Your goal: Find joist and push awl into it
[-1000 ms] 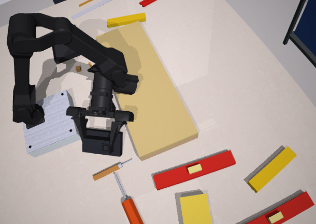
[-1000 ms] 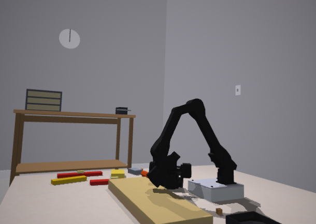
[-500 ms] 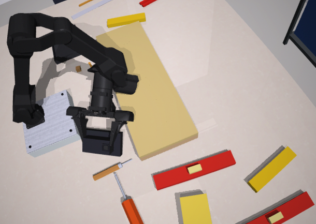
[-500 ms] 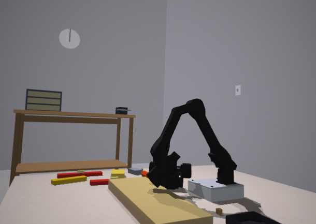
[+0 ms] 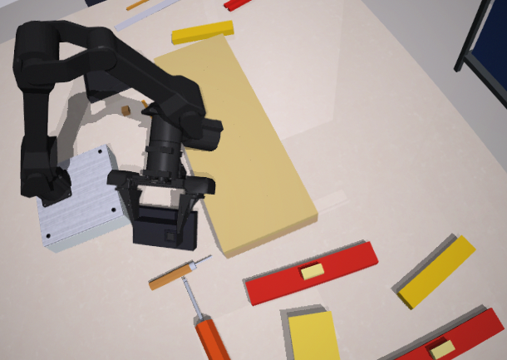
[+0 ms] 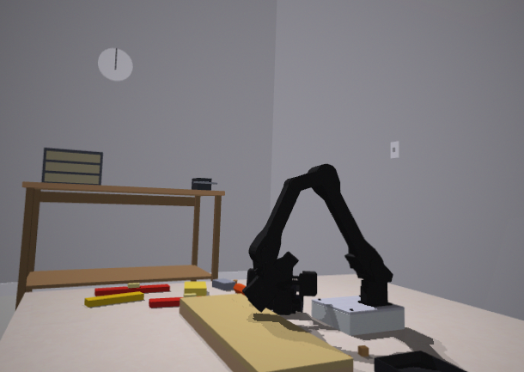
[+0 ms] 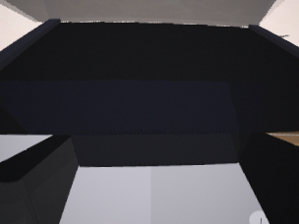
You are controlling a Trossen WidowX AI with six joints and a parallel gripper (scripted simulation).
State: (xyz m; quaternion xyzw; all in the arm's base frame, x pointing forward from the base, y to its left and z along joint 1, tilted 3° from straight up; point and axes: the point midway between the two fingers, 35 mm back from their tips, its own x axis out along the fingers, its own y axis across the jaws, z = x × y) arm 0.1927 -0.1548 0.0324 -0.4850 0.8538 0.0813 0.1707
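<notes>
Now: gripper tip 1 cm to the left of the stud finder, 1 cm short of it and 1 cm above it. Round my gripper tip: black tray 50 cm to the left, 5 cm below, 2 cm behind; then orange screwdriver 16 cm to the right, 5 cm below, 2 cm ahead; then ruler 69 cm to the left, 18 cm ahead, 6 cm below.
</notes>
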